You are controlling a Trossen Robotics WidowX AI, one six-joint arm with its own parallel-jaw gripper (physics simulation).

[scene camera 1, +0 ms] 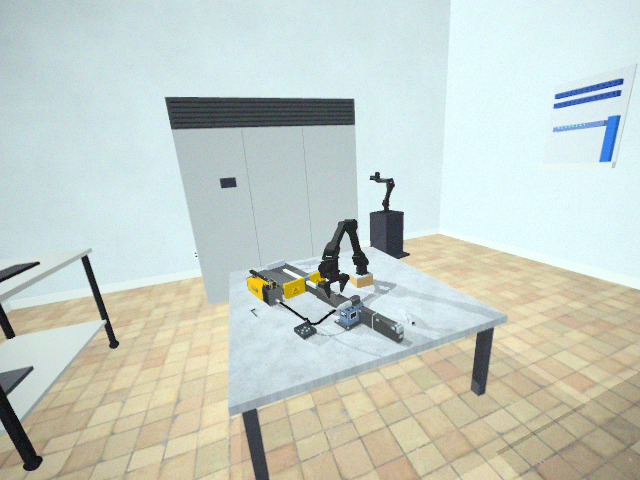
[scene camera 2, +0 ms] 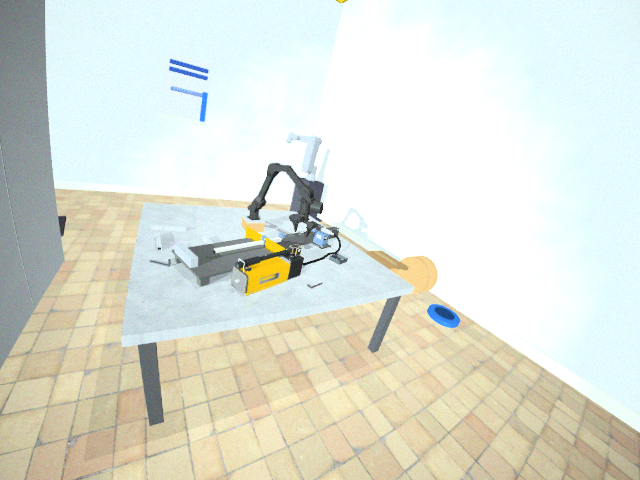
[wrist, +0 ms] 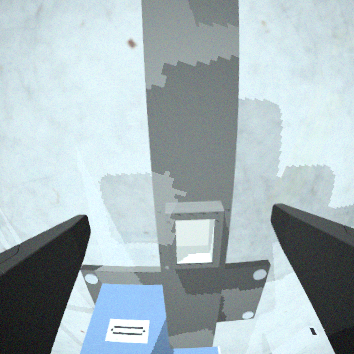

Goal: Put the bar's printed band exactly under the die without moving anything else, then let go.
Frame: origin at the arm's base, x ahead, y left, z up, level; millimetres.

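Seen in the pictures: gripper, between the fingertips: [scene camera 1: 335, 295] [scene camera 2: 300, 234] [wrist: 180, 219]; arm's base, origin of its link: [scene camera 1: 362, 273] [scene camera 2: 253, 218].
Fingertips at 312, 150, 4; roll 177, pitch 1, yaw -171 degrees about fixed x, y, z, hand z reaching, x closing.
Observation:
Pixels of each thing's top centre, then the offset from my fingertips to it, as dx, dy, dz. "*": a spot on its surface instead. Level surfaces: height alone.
- long white bar, a spot on its surface: [scene camera 2: 237, 247] * +67, -448, -8
- blue unit, a spot on its surface: [wrist: 127, 305] [scene camera 2: 318, 240] * +34, +131, -38
- small grey frame, a spot on its surface: [wrist: 194, 208] * -4, -12, +9
- yellow machine, a spot on its surface: [scene camera 2: 266, 277] * +335, -452, -17
- small control box, a spot on its surface: [scene camera 1: 305, 329] * +236, +86, -71
- hex key, centre of its top: [scene camera 2: 315, 283] [scene camera 1: 255, 311] +395, -221, -66
- table, height of its surface: dz -72
A long white bar [scene camera 1: 294, 272] [scene camera 2: 237, 247] lies along the dark bed by the yellow guard plates [scene camera 1: 294, 287] [scene camera 2: 255, 234]. No printed band can be made out on it. A dark rail [scene camera 1: 383, 325] [wrist: 195, 125] runs on toward the blue unit [scene camera 1: 352, 314] [scene camera 2: 320, 238] [wrist: 127, 305]. A small grey frame [wrist: 194, 208] with a pale opening sits on the rail near this unit. I cannot tell which part is the die. My gripper [scene camera 1: 336, 292] [scene camera 2: 302, 231] [wrist: 180, 219] is open and empty, above the rail, with one finger to each side of it in the wrist view.
A yellow machine [scene camera 1: 256, 288] [scene camera 2: 266, 277] stands beside the bed. A black cable runs near a small control box [scene camera 1: 305, 329] [scene camera 2: 338, 258]. A hex key [scene camera 1: 254, 312] [scene camera 2: 314, 285] lies on the table [scene camera 1: 268, 372] [scene camera 2: 206, 307]. An orange block [scene camera 1: 361, 280] is at the arm's base.

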